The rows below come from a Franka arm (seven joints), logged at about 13 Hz.
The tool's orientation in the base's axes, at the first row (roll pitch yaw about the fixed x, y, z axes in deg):
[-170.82 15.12 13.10]
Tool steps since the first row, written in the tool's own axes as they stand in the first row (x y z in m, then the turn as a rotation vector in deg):
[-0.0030 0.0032 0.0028 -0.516 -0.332 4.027]
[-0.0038 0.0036 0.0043 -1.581 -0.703 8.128]
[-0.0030 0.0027 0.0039 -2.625 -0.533 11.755]
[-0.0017 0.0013 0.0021 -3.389 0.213 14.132]
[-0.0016 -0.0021 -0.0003 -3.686 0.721 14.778]
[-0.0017 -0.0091 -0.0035 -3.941 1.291 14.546]
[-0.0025 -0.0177 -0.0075 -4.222 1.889 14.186]
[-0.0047 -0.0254 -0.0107 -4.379 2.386 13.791]
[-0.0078 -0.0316 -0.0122 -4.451 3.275 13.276]
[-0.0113 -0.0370 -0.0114 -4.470 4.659 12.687]
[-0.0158 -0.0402 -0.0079 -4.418 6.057 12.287]
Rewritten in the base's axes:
[-0.0030 -0.0035 -0.0024 -1.702 0.600 -3.652]
[-0.0041 -0.0039 -0.0037 -3.948 1.125 -7.225]
[-0.0034 -0.0029 -0.0034 -5.939 1.084 -10.436]
[-0.0020 -0.0014 -0.0018 -7.203 0.423 -12.617]
[-0.0018 0.0017 0.0010 -7.574 -0.073 -13.233]
[-0.0023 0.0081 0.0052 -7.643 -0.705 -13.033]
[-0.0034 0.0159 0.0105 -7.694 -1.382 -12.709]
[-0.0060 0.0226 0.0153 -7.638 -1.937 -12.368]
[-0.0096 0.0278 0.0185 -7.395 -2.866 -11.996]
[-0.0141 0.0323 0.0195 -6.990 -4.271 -11.643]
[-0.0200 0.0348 0.0178 -6.570 -5.656 -11.490]

